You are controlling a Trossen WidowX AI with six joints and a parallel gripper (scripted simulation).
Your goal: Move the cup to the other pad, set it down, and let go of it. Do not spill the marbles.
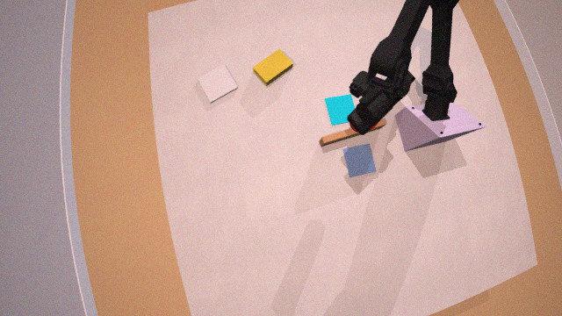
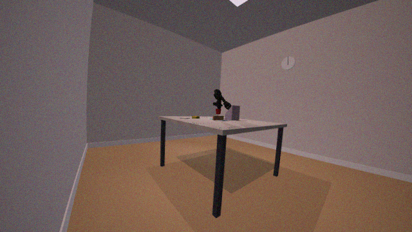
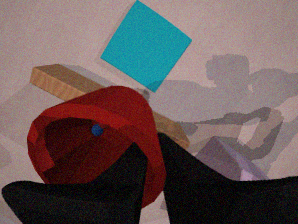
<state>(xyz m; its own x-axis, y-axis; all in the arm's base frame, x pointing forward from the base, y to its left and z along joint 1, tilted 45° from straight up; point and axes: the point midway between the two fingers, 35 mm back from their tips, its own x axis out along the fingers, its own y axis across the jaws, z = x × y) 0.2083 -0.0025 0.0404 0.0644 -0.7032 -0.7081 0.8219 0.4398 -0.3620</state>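
My gripper tip is 13 cm above the cyan pad, 5 cm to the left of it and 4 cm short of it. The rest, counted from my gripper tip: red cup (3 cm ahead, 2 cm to the left); then blue pad (13 cm below, 12 cm to the left, 1 cm ahead); then wooden bar (10 cm below, 3 cm to the left, 3 cm ahead).
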